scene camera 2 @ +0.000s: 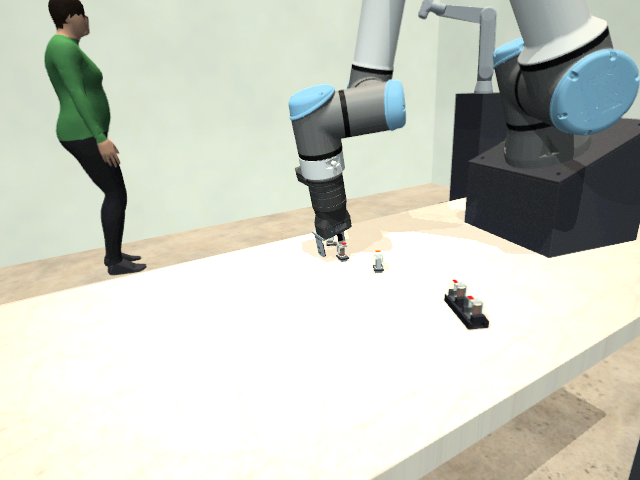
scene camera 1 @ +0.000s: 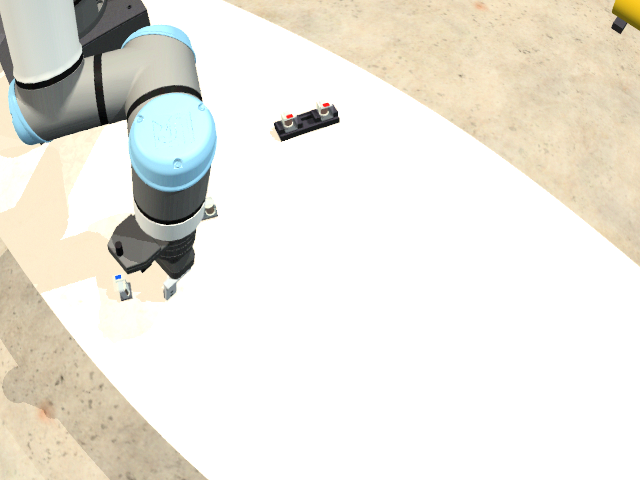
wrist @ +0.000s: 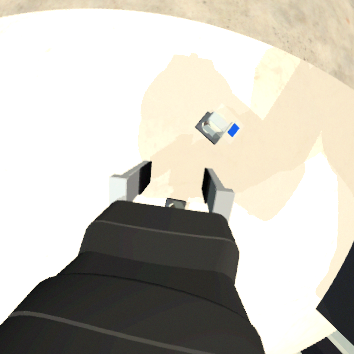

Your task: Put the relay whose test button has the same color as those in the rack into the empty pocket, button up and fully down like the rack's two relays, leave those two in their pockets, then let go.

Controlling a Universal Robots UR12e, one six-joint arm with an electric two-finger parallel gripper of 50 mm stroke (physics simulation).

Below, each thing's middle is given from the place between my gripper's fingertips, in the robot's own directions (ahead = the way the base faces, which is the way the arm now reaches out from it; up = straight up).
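Blue-button relay (wrist: 218, 124): my gripper 1 cm below it, 3 cm past, 5 cm to the left. Black rack (scene camera 1: 310, 121): 36 cm to the left of my gripper, 7 cm behind.
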